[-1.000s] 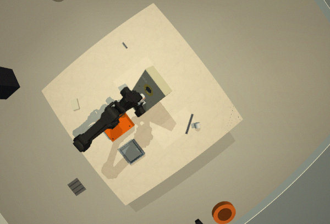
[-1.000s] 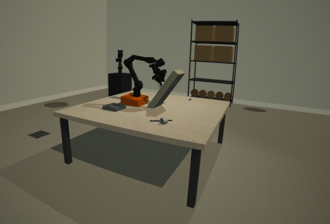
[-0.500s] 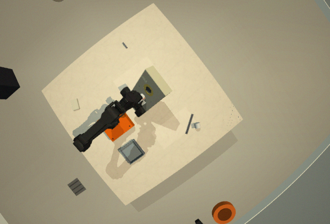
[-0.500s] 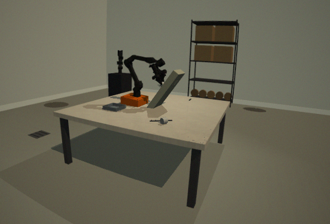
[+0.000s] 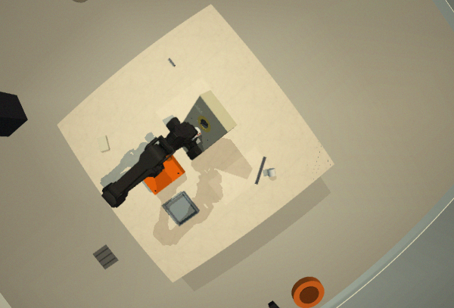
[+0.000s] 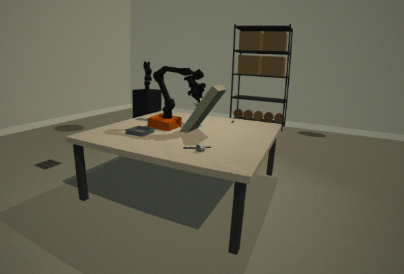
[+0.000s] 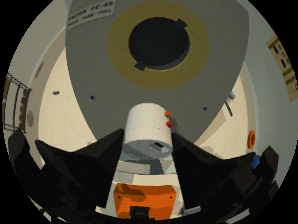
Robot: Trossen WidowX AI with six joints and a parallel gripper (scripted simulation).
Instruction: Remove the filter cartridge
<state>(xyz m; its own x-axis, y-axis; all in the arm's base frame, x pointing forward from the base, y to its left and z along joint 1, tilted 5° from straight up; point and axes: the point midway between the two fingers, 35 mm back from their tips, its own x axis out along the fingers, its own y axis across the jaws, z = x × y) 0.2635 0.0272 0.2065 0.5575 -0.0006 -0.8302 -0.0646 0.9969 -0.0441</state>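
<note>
Right now the grey tray is 34 cm behind my gripper tip, 31 cm to the right of it and 22 cm below it. From my gripper tip the other things lie so: white filter cartridge right at my gripper tip; small pale block 55 cm behind, 29 cm to the left, 23 cm below.
</note>
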